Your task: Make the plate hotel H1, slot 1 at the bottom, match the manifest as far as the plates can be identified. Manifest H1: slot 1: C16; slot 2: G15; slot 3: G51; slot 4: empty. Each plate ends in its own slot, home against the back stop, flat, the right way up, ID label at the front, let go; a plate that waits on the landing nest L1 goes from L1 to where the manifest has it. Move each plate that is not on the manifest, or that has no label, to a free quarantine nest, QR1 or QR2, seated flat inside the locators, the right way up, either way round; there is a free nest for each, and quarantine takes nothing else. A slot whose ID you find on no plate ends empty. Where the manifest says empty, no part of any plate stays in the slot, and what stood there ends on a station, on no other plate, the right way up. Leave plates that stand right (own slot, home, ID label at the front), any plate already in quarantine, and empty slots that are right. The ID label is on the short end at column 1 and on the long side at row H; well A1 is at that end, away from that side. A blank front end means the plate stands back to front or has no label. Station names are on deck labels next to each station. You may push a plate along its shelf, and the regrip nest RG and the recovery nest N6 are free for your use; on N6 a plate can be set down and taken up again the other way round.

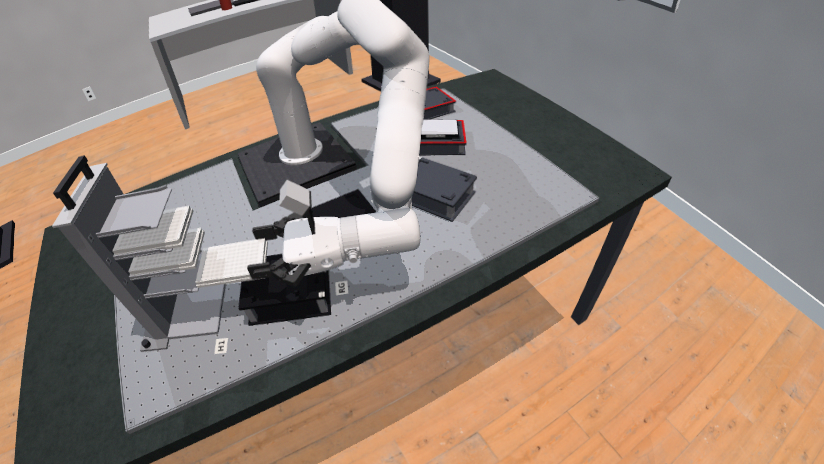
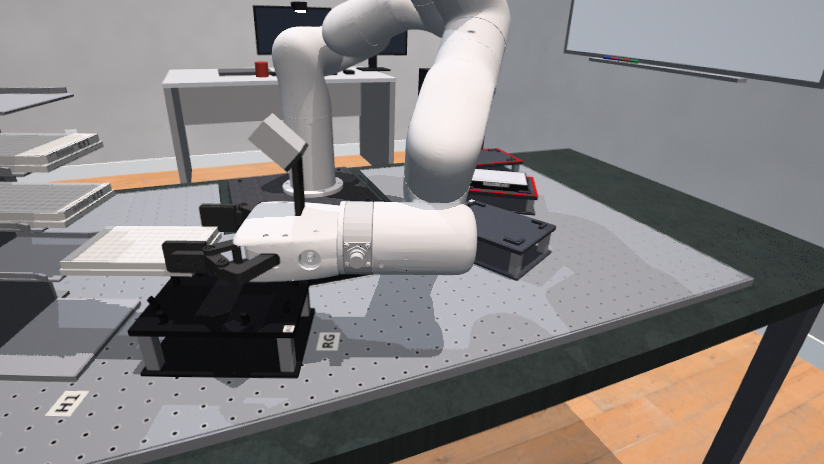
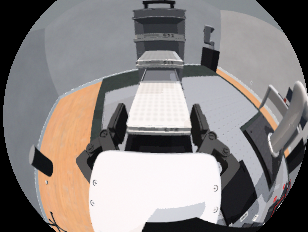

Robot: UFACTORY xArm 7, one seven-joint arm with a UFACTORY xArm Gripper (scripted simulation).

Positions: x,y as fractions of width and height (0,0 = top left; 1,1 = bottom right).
Scene:
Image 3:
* my gripper: 0.51,0.48
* white well plate: 0.52,0.47
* plate hotel H1: 0.58,0.20
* flat black nest N6: 0.77,0.83

